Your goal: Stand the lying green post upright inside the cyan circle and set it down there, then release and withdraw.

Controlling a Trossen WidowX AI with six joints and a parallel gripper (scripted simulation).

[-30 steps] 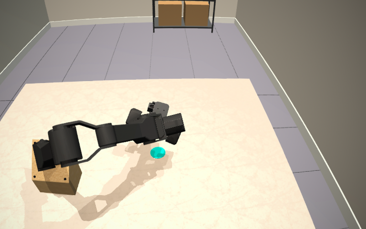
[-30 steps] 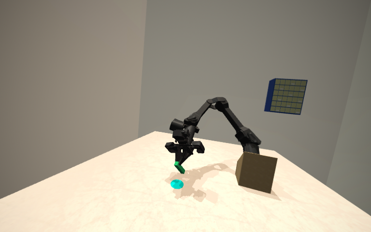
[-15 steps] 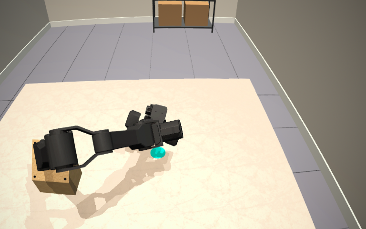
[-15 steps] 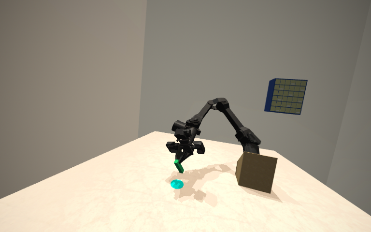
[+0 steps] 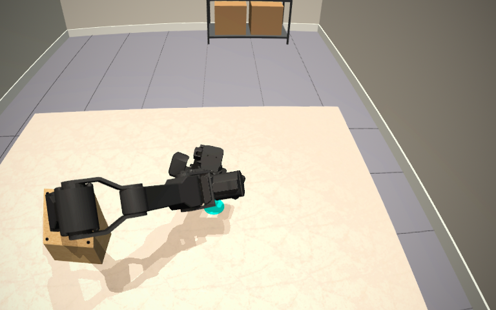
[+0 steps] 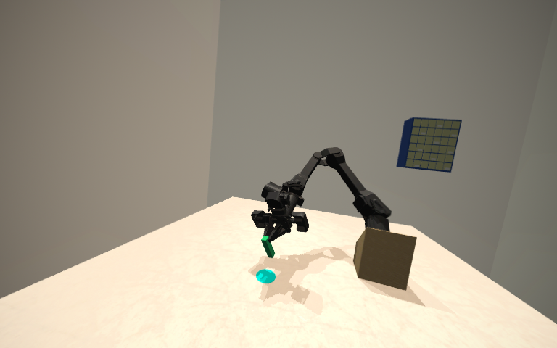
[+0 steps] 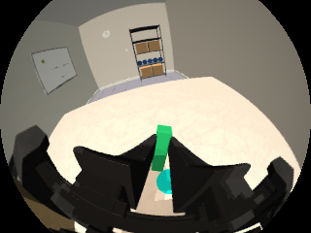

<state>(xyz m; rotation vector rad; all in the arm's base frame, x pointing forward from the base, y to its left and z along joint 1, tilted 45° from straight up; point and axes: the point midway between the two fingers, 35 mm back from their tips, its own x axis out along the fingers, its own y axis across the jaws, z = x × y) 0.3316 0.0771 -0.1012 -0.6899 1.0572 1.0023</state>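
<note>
My gripper tip is 3 cm to the left of the cyan circle and 13 cm above it. Also, from my gripper tip: green post (1 cm behind, 1 cm to the right, 2 cm below).
</note>
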